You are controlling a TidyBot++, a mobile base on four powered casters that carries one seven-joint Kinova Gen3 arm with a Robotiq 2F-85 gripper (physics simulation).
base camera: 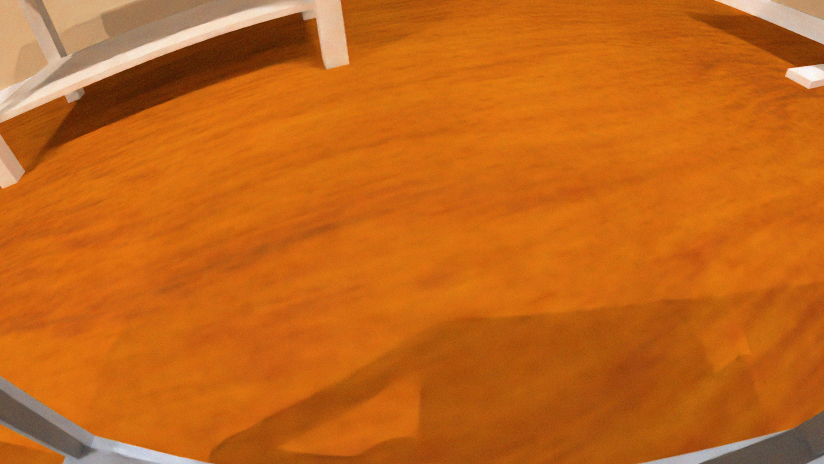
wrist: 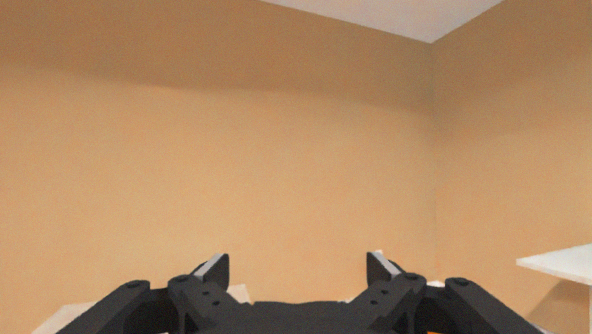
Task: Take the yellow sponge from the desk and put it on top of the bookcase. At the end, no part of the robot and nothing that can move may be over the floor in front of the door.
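Places are measured from the arm's base along level axes (x down, y left, z ahead), in millimetres.
Pixels of known places: gripper, fingertip midpoint: (wrist: 297, 268).
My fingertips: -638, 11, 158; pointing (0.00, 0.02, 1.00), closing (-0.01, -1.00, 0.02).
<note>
Behind a point stands the place of what it marks, as x, y, z.
My gripper (wrist: 297, 268) {-638, 11, 158} is open and empty, raised and pointing toward a wall near a room corner. The yellow sponge does not show in either view. Part of the desk's white top (wrist: 562, 262) {-323, -1110, 1065} shows at the right edge of the wrist view; one white desk foot (base camera: 810, 75) is at the upper right of the base view. A white unit that looks like the bookcase (base camera: 333, 34) {319, 196, 946} (wrist: 70, 312) {-53, 1112, 1097} stands against a wall: its low shelf and legs are at the upper left of the base view, and part of its pale top is at the lower left of the wrist view, partly hidden by the gripper.
The beige wall (wrist: 250, 175) {-707, 395, 1740} fills most of the wrist view and meets a second wall (wrist: 510, 150) {-888, -1514, 1797} right of centre. A white baseboard (base camera: 775, 17) {369, -1540, 1696} runs at the upper right of the base view. Wooden floor (base camera: 403, 201) {397, 40, 502} lies between the bookcase and the desk foot. The door does not show.
</note>
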